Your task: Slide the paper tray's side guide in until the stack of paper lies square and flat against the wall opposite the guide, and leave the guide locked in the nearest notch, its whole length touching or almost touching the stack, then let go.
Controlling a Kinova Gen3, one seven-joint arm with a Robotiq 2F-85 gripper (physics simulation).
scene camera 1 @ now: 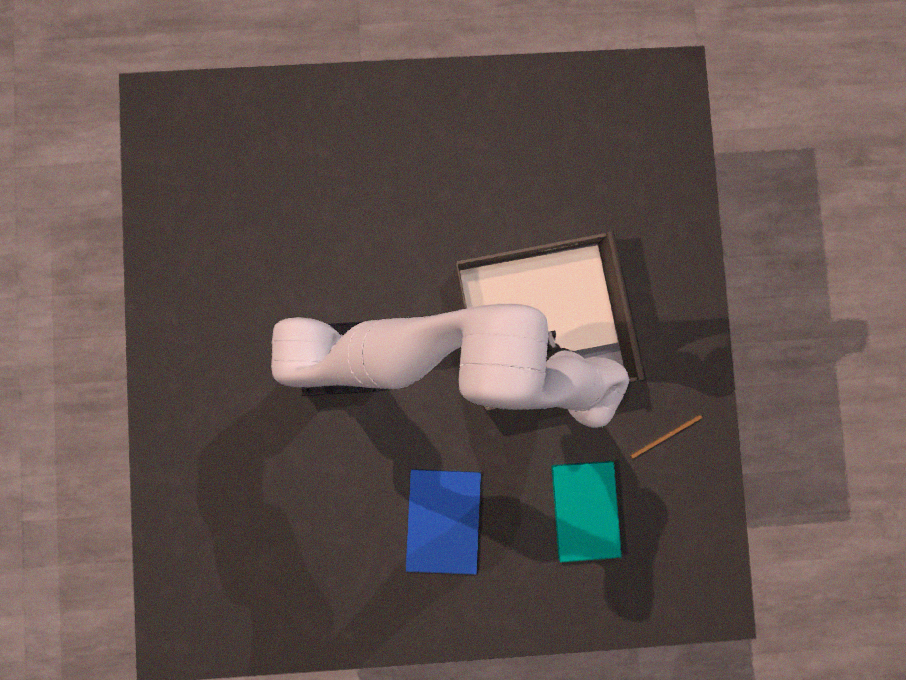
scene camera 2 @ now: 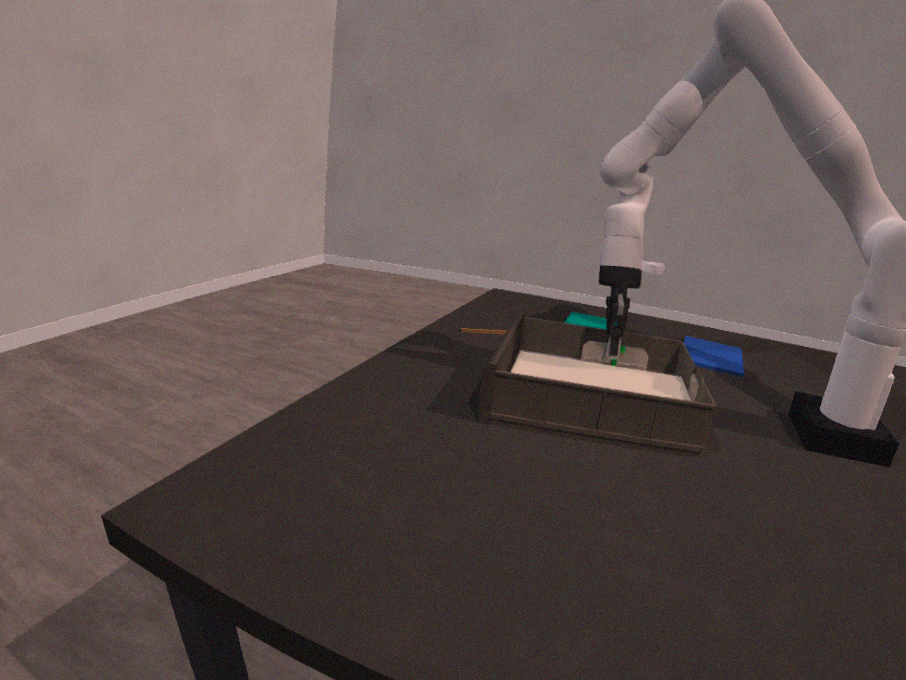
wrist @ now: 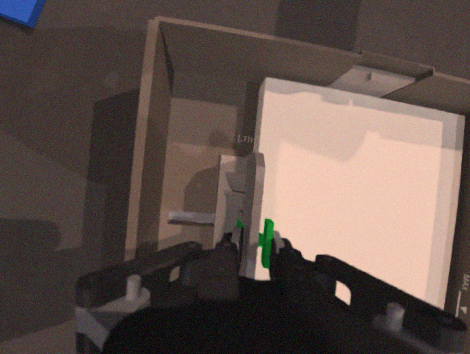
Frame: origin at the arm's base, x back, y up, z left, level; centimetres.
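Where they show: gripper, fingertip midpoint: (scene camera 2: 612, 357) (wrist: 255, 241); arm's base, link origin: (scene camera 2: 845, 416).
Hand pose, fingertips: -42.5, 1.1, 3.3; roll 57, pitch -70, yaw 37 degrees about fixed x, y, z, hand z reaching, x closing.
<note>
Things, the pixels of their top centre, and the offset from my fingertips, as dx, dy, dz.
- paper tray, top centre: (wrist: 369, 304) (scene camera 2: 601, 346) (scene camera 1: 551, 319) -0.7, +3.9, +7.3
- paper, top centre: (wrist: 360, 260) (scene camera 2: 601, 385) (scene camera 1: 538, 306) +1.1, -1.5, +10.4
- side guide, top centre: (wrist: 269, 245) (scene camera 2: 617, 345) +0.6, +2.6, +0.1
- blue block, top centre: (scene camera 1: 443, 521) (scene camera 2: 712, 353) +17.5, -4.9, -36.1
- green block, top centre: (scene camera 1: 587, 511) (scene camera 2: 591, 325) -12.3, -3.9, -31.7
- orange stick, top centre: (scene camera 2: 500, 330) (scene camera 1: 666, 436) -28.7, -5.0, -14.9
The paper tray (scene camera 1: 627, 314) (scene camera 2: 600, 413) (wrist: 142, 125) holds a cream stack of paper (scene camera 1: 578, 292) (scene camera 2: 600, 373) (wrist: 355, 200). The side guide (scene camera 2: 636, 357) (wrist: 254, 185) stands upright along the stack's near side, touching it or almost so; the arm hides it in scene camera 1. Its green latch piece (wrist: 268, 243) shows between the fingers. My gripper (scene camera 2: 614, 353) (wrist: 255, 241) is shut on the guide, one finger on each side of its upright plate. The stack lies flat, its far edge close along the wall opposite the guide. Whether the guide sits in a notch cannot be seen.
A blue block (scene camera 1: 443, 521) (scene camera 2: 713, 355) (wrist: 20, 10) and a green block (scene camera 1: 586, 512) (scene camera 2: 585, 320) lie outside the tray on the guide's side. An orange stick (scene camera 1: 666, 436) (scene camera 2: 483, 331) lies near them. The tray walls rise around the guide and fingers.
</note>
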